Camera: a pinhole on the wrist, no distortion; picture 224 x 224 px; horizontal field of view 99.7 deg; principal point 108.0 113.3 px. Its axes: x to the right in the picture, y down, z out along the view. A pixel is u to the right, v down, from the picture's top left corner.
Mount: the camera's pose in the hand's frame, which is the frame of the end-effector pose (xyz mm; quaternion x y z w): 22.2 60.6 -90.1 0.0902 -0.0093 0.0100 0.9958
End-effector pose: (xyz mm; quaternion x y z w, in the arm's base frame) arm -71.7 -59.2 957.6 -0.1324 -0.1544 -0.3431 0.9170
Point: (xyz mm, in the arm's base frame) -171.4 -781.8 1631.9
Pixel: 200.4 7.8
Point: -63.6 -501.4 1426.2
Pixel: 199.8 30.3
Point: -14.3 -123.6 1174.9
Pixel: 158.0 94.1
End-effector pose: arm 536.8 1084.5 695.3 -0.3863 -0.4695 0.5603 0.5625
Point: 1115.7 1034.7 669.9
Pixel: behind the camera
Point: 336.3 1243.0 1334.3
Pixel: 144.7 20.3
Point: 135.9 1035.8 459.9
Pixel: 94.5 201.8
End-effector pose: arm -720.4 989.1 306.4 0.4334 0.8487 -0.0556 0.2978
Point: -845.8 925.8 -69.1
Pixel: 155.4 67.6
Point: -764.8 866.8 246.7
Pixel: 80.9 41.1
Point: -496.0 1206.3 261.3
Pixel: outside the picture
